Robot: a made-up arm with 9 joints. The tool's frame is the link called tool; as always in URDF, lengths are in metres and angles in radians.
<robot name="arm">
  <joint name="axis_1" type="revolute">
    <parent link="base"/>
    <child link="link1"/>
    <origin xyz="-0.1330 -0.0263 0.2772"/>
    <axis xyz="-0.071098 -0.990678 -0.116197"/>
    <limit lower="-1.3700" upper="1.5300"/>
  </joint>
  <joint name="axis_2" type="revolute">
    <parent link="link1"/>
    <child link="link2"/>
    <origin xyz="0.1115 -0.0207 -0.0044"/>
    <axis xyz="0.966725 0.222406 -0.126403"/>
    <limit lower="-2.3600" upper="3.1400"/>
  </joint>
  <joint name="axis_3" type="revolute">
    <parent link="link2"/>
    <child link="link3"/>
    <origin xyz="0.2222 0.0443 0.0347"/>
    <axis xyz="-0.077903 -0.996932 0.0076"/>
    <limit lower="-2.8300" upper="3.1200"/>
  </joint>
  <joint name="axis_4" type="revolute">
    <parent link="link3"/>
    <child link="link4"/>
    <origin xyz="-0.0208 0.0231 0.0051"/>
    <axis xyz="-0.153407 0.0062 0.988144"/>
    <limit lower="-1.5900" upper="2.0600"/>
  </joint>
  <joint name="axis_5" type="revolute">
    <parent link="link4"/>
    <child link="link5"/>
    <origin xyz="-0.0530 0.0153 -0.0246"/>
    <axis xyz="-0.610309 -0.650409 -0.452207"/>
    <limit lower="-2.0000" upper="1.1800"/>
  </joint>
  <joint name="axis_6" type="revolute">
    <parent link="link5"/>
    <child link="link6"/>
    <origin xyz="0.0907 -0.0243 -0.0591"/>
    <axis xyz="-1 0 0"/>
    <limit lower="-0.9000" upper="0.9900"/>
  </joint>
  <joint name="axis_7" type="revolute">
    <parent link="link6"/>
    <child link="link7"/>
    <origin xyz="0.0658 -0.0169 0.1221"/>
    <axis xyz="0 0 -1"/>
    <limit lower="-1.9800" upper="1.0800"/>
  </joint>
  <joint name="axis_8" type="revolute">
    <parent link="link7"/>
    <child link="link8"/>
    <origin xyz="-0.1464 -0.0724 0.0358"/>
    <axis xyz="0 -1 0"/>
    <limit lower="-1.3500" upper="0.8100"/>
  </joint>
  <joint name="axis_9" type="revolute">
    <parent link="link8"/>
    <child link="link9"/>
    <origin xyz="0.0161 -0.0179 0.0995"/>
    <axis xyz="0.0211 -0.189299 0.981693"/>
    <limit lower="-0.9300" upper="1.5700"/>
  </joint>
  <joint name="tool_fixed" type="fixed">
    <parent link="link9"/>
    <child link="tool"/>
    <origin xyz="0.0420 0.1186 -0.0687" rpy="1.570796 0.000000 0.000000"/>
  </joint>
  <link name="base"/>
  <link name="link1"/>
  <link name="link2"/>
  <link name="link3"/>
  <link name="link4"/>
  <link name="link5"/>
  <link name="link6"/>
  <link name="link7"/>
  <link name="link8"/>
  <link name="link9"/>
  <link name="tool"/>
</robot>
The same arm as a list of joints. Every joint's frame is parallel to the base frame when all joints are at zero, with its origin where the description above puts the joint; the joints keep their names.
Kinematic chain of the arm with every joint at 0, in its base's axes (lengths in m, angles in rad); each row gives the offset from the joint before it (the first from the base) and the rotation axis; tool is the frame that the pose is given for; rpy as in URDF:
axis_1: xyz -0.1330 -0.0263 0.2772 axis -0.071098 -0.990678 -0.116197
axis_2: xyz 0.1115 -0.0207 -0.0044 axis 0.966725 0.222406 -0.126403
axis_3: xyz 0.2222 0.0443 0.0347 axis -0.077903 -0.996932 0.0076
axis_4: xyz -0.0208 0.0231 0.0051 axis -0.153407 0.0062 0.988144
axis_5: xyz -0.0530 0.0153 -0.0246 axis -0.610309 -0.650409 -0.452207
axis_6: xyz 0.0907 -0.0243 -0.0591 axis -x
axis_7: xyz 0.0658 -0.0169 0.1221 axis -z
axis_8: xyz -0.1464 -0.0724 0.0358 axis -y
axis_9: xyz 0.0161 -0.0179 0.0995 axis 0.0211 -0.189299 0.981693
tool: xyz 0.0420 0.1186 -0.0687 rpy 1.5708 0.0000 0.0000
Joint limits (rad, base to tool): -1.3700..1.5300 -2.3600..3.1400 -2.8300..3.1200 -1.5900..2.0600 -2.0000..1.1800 -0.9000..0.9900 -1.9800..1.0800 -1.3500..0.8100 -0.9300..1.5700

